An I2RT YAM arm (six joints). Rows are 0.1 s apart.
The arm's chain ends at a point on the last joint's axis. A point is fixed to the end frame.
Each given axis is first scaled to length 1.
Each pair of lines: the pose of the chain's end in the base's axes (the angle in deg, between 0 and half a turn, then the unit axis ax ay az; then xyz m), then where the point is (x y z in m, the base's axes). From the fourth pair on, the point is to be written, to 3 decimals.
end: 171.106, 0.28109, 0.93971, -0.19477, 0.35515, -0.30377, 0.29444
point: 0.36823 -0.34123 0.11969
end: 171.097, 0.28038, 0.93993, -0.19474, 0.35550, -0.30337, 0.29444
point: 0.36861 -0.34081 0.11969
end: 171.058, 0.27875, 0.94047, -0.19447, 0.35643, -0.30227, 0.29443
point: 0.36968 -0.33962 0.11967
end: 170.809, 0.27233, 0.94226, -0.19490, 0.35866, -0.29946, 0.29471
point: 0.373 -0.337 0.120
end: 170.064, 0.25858, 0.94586, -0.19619, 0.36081, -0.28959, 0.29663
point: 0.377 -0.328 0.122
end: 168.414, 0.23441, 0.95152, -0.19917, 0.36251, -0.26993, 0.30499
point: 0.383 -0.310 0.132
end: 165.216, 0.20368, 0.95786, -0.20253, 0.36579, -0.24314, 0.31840
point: 0.396 -0.285 0.147
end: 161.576, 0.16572, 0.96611, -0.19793, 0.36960, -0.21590, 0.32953
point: 0.411 -0.257 0.160
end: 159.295, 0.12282, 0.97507, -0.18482, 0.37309, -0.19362, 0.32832
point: 0.422 -0.229 0.160
